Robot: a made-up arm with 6 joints. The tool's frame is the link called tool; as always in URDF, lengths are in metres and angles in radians. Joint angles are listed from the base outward.
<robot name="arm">
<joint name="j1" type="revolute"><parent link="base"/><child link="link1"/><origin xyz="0.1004 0.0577 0.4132" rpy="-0.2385 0.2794 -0.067"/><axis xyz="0 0 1"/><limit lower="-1.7" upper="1.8"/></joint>
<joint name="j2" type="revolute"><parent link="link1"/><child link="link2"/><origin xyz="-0.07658 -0.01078 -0.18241" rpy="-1.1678 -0.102 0.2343"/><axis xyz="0 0 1"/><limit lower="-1.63" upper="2.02"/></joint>
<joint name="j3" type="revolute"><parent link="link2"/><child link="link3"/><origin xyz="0.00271 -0.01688 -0.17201" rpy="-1.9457 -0.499 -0.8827"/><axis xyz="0 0 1"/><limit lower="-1.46" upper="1.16"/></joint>
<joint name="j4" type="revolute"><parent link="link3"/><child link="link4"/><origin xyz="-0.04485 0.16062 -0.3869" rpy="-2.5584 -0.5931 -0.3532"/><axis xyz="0 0 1"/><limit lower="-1" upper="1.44"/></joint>
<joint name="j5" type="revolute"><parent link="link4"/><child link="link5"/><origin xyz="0.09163 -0.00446 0.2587" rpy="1.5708 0 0.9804"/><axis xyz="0 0 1"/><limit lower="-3.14" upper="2.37"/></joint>
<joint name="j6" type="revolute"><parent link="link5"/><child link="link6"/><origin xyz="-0.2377 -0.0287 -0.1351" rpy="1.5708 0 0"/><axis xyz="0 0 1"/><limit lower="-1.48" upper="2.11"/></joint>
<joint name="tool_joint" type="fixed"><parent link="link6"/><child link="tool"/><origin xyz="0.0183 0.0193 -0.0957" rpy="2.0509 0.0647 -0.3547"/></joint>
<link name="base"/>
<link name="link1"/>
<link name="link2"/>
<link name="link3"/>
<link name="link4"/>
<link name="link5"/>
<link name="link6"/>
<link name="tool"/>
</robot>
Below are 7 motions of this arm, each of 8 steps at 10 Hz.
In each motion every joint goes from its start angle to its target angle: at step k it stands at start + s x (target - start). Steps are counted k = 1, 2, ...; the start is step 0. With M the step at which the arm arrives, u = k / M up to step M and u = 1 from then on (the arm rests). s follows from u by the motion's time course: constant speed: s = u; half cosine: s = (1 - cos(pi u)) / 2; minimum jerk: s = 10 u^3 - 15 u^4 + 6 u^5.
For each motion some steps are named. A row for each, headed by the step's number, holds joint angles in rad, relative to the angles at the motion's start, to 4 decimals.
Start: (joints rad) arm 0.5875 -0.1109 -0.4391 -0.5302 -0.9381 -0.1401
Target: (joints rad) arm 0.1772 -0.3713 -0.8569 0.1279 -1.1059 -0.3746
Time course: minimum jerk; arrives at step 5
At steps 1, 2, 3, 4, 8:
1: -0.0238 -0.0151 -0.0242 0.0381 -0.0097 -0.0136
2: -0.1302 -0.0827 -0.1326 0.2089 -0.0533 -0.0744
3: -0.2801 -0.1777 -0.2852 0.4492 -0.1145 -0.1601
4: -0.3865 -0.2453 -0.3936 0.6200 -0.1581 -0.2209
8: -0.4103 -0.2604 -0.4178 0.6581 -0.1678 -0.2345

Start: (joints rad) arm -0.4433 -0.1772 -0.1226 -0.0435 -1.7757 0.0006
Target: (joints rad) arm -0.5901 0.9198 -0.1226 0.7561 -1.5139 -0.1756
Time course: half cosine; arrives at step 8
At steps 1, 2, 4, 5, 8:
1: -0.0056 0.0418 0.0000 0.0304 0.0100 -0.0067
2: -0.0215 0.1607 0.0000 0.1171 0.0383 -0.0258
4: -0.0734 0.5485 0.0000 0.3998 0.1309 -0.0881
5: -0.1015 0.7584 0.0000 0.5528 0.1810 -0.1218
8: -0.1468 1.0970 0.0000 0.7996 0.2618 -0.1762

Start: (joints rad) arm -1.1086 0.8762 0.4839 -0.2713 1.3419 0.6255
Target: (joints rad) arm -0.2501 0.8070 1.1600 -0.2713 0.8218 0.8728
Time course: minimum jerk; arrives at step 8
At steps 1, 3, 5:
1: 0.0138 -0.0011 0.0109 0.0000 -0.0083 0.0040
3: 0.2363 -0.0190 0.1861 0.0000 -0.1431 0.0681
5: 0.6222 -0.0502 0.4900 0.0000 -0.3770 0.1792

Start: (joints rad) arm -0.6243 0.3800 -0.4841 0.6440 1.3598 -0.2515
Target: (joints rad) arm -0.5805 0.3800 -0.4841 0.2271 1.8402 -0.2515
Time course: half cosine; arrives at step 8
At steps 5, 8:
5: 0.0303 0.0000 0.0000 -0.2882 0.3321 0.0000
8: 0.0438 0.0000 0.0000 -0.4169 0.4804 0.0000

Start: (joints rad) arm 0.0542 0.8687 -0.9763 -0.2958 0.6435 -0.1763
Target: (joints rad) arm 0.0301 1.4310 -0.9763 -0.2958 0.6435 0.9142
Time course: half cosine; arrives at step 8
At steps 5, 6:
5: -0.0167 0.3887 0.0000 0.0000 0.0000 0.7539
6: -0.0206 0.4800 0.0000 0.0000 0.0000 0.9308

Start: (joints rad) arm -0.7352 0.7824 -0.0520 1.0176 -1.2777 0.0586
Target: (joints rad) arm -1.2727 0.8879 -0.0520 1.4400 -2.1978 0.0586
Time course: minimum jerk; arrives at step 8
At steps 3, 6, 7, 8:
3: -0.1479 0.0290 0.0000 0.1162 -0.2532 0.0000
6: -0.4819 0.0946 0.0000 0.3787 -0.8249 0.0000
7: -0.5289 0.1038 0.0000 0.4156 -0.9053 0.0000
8: -0.5375 0.1055 0.0000 0.4224 -0.9201 0.0000

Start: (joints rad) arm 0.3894 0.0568 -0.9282 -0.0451 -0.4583 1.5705
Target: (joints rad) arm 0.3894 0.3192 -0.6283 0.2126 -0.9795 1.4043
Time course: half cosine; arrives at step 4
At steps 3, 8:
3: 0.0000 0.2240 0.2560 0.2200 -0.4449 -0.1419
8: 0.0000 0.2624 0.2999 0.2577 -0.5212 -0.1662

